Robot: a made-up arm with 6 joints. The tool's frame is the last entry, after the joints. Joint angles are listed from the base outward.
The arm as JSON. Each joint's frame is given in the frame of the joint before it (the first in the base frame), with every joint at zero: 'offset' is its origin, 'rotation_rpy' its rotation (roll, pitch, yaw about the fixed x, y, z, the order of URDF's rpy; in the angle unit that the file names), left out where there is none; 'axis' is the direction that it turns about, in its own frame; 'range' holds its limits. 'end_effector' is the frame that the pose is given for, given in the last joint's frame.
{
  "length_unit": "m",
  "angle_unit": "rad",
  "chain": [
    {
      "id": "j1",
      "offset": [
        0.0,
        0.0,
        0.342
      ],
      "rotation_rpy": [
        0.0,
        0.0,
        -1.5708
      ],
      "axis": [
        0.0,
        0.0,
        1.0
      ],
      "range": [
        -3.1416,
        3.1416
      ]
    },
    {
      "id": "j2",
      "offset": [
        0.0,
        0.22,
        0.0
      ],
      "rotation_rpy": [
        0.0,
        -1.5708,
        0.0
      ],
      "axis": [
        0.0,
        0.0,
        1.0
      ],
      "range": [
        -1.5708,
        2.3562
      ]
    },
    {
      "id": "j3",
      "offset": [
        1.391,
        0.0,
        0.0
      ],
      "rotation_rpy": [
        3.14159,
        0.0,
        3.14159
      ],
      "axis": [
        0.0,
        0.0,
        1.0
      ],
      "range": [
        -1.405,
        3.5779
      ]
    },
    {
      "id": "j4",
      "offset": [
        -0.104,
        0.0,
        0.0
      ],
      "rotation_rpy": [
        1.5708,
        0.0,
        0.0
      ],
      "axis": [
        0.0,
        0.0,
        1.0
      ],
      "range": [
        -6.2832,
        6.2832
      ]
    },
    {
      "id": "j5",
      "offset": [
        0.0,
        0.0,
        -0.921
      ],
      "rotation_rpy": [
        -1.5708,
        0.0,
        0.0
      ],
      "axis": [
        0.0,
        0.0,
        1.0
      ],
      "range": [
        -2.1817,
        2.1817
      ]
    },
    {
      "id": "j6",
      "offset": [
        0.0,
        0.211,
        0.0
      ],
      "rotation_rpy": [
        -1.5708,
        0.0,
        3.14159
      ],
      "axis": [
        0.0,
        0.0,
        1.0
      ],
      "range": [
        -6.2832,
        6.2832
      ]
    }
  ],
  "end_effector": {
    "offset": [
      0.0,
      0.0,
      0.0
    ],
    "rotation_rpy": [
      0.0,
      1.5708,
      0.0
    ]
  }
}
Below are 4 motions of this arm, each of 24 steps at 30 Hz.
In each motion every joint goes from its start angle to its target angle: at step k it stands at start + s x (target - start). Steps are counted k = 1, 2, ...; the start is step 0. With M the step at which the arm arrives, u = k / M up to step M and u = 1 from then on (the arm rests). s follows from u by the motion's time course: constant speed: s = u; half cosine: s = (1 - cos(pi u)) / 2; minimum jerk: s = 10 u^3 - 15 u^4 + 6 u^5.
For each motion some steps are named. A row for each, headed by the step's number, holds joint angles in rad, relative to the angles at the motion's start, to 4 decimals.
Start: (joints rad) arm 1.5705 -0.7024 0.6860 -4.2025 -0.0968 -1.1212
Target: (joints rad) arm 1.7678 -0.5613 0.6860 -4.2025 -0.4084 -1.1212
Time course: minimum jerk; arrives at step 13
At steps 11, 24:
11: 0.1917 0.1371 0.0000 0.0000 -0.3027 0.0000
24: 0.1973 0.1411 0.0000 0.0000 -0.3116 0.0000

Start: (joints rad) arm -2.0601 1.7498 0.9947 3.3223 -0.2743 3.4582
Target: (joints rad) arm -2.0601 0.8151 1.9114 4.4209 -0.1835 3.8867
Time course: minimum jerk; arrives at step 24
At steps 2, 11, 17, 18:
2: 0.0000 -0.0048 0.0047 0.0056 0.0005 0.0022
11: 0.0000 -0.3947 0.3871 0.4639 0.0383 0.1809
17: 0.0000 -0.7924 0.7771 0.9314 0.0770 0.3633
18: 0.0000 -0.8379 0.8218 0.9849 0.0814 0.3841

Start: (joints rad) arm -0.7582 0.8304 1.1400 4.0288 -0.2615 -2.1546
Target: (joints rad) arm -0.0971 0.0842 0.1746 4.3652 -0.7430 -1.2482
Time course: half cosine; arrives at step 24
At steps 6, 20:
6: 0.0968 -0.1093 -0.1414 0.0493 -0.0705 0.1327
20: 0.6168 -0.6962 -0.9007 0.3139 -0.4492 0.8457

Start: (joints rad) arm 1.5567 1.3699 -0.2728 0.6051 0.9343 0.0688
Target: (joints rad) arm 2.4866 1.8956 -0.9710 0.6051 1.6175 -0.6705
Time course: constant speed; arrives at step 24
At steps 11, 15, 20, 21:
11: 0.4262 0.2409 -0.3200 0.0000 0.3131 -0.3388
15: 0.5812 0.3286 -0.4364 0.0000 0.4270 -0.4621
20: 0.7749 0.4381 -0.5818 0.0000 0.5693 -0.6161
21: 0.8137 0.4600 -0.6109 0.0000 0.5978 -0.6469

